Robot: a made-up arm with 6 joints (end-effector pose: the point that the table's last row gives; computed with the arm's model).
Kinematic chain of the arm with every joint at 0, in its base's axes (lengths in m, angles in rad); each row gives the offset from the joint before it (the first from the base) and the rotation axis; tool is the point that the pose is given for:
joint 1: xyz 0 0 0.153 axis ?
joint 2: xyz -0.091 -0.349 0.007 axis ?
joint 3: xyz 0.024 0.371 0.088 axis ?
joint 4: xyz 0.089 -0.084 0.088 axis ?
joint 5: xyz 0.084 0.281 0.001 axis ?
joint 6: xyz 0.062 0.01 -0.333 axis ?
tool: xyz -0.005 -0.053 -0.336
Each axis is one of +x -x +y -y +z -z.
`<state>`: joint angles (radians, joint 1 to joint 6).
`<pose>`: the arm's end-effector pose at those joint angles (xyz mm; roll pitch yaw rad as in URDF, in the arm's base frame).
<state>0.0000 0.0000 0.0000 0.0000 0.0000 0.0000</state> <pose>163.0 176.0 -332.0 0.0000 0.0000 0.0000</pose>
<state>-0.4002 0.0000 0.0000 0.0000 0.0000 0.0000</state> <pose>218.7 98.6 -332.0 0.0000 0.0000 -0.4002</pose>
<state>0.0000 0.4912 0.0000 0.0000 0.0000 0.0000</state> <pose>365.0 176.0 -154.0 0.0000 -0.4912 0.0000</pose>
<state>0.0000 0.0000 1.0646 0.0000 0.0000 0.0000</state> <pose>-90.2 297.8 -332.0 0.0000 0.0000 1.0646</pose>
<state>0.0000 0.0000 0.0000 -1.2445 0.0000 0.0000</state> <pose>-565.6 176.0 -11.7 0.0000 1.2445 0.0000</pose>
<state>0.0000 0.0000 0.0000 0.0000 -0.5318 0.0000</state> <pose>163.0 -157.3 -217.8 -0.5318 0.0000 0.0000</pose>
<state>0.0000 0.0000 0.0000 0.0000 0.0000 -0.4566</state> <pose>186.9 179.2 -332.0 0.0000 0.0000 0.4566</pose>
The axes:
joint 1: +z
joint 2: -y
joint 3: +z
joint 4: -y
joint 5: +x
joint 6: -z

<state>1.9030 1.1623 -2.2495 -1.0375 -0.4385 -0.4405</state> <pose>-406.7 77.6 181.3 1.5327 0.2478 1.3863</pose>
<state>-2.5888 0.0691 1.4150 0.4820 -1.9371 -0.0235</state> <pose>-249.0 -202.8 680.3 -2.0093 -0.4702 -1.1489</pose>
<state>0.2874 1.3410 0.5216 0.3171 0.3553 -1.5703</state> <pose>112.2 694.5 290.8 -1.4288 0.4901 2.3931</pose>
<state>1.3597 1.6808 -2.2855 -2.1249 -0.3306 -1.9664</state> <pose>-531.6 -374.5 513.2 -1.8674 -0.6890 -1.0200</pose>
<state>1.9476 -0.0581 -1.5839 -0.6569 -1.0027 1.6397</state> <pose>73.3 -436.4 1.8 -0.9783 -0.8305 -0.4597</pose>
